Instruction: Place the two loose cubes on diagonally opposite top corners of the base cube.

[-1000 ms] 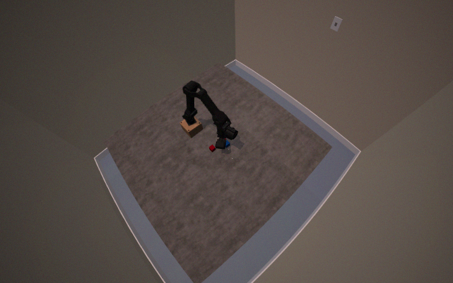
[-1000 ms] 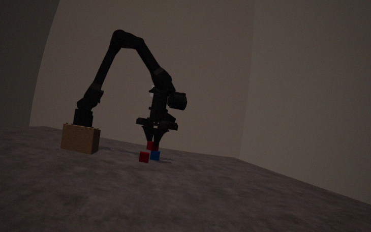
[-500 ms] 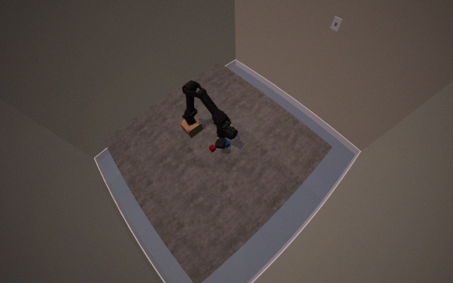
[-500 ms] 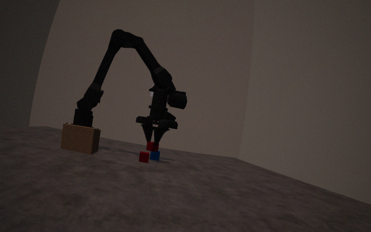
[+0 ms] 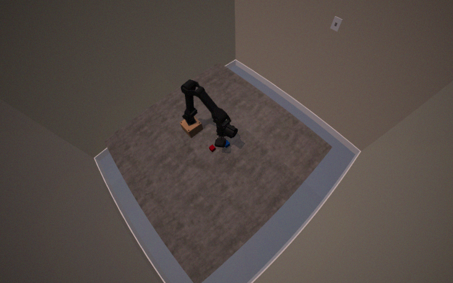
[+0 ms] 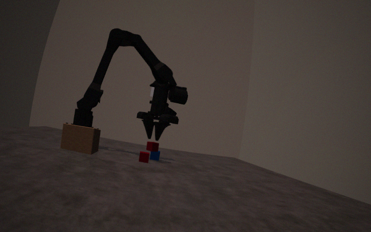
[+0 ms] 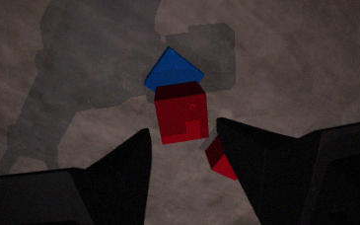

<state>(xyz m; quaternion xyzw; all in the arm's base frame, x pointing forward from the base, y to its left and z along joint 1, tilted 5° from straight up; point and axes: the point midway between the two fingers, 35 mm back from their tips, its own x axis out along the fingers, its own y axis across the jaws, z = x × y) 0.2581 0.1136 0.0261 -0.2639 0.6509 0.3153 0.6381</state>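
Now: the blue cube 6 cm below my gripper tip, 2 cm to the left of it and 1 cm ahead of it.
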